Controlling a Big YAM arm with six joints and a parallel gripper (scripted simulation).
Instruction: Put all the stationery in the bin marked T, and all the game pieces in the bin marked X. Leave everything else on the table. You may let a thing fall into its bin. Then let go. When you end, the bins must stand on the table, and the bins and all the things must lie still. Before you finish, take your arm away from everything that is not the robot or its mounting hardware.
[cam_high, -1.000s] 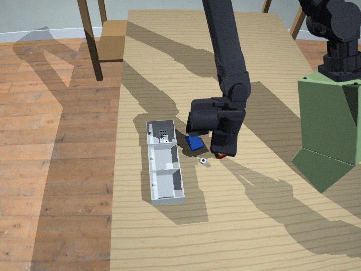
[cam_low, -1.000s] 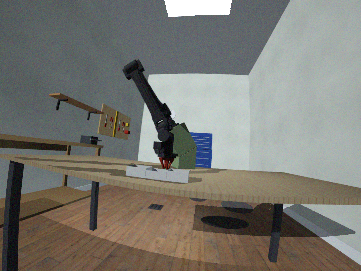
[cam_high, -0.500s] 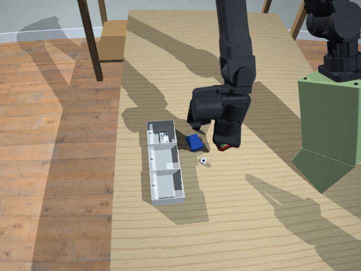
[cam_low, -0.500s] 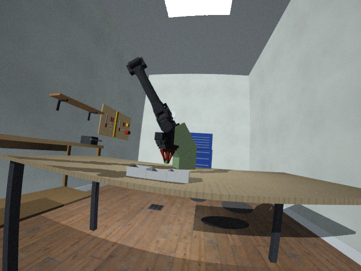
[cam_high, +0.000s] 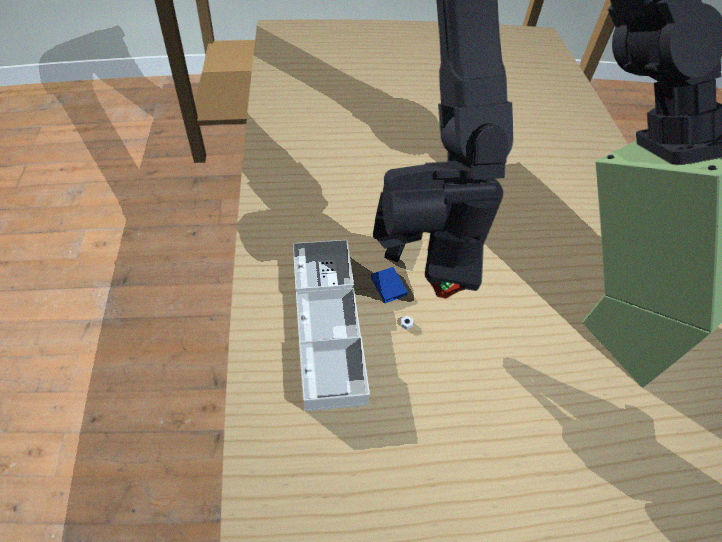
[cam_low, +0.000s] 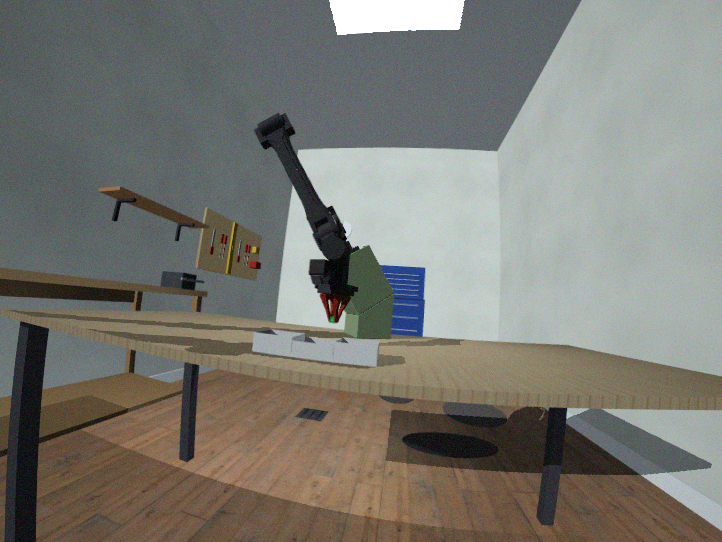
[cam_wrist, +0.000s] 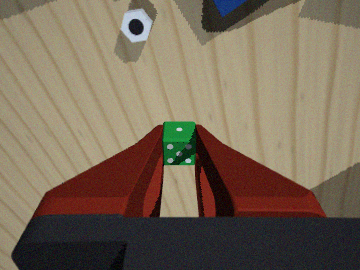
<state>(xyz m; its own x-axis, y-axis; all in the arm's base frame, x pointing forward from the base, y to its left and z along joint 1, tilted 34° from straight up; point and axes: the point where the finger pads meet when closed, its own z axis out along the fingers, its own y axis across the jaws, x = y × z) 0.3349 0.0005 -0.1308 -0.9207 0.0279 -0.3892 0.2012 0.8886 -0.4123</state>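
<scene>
Now: the white domino 160 mm ahead of my hand, 60 mm to the right of it and 60 mm below it. Also, from my hand: hex nut (40 mm ahead, 20 mm to the left, 70 mm below); then flat blue block (70 mm ahead, 50 mm to the right, 70 mm below); then green die (right at my hand).
</scene>
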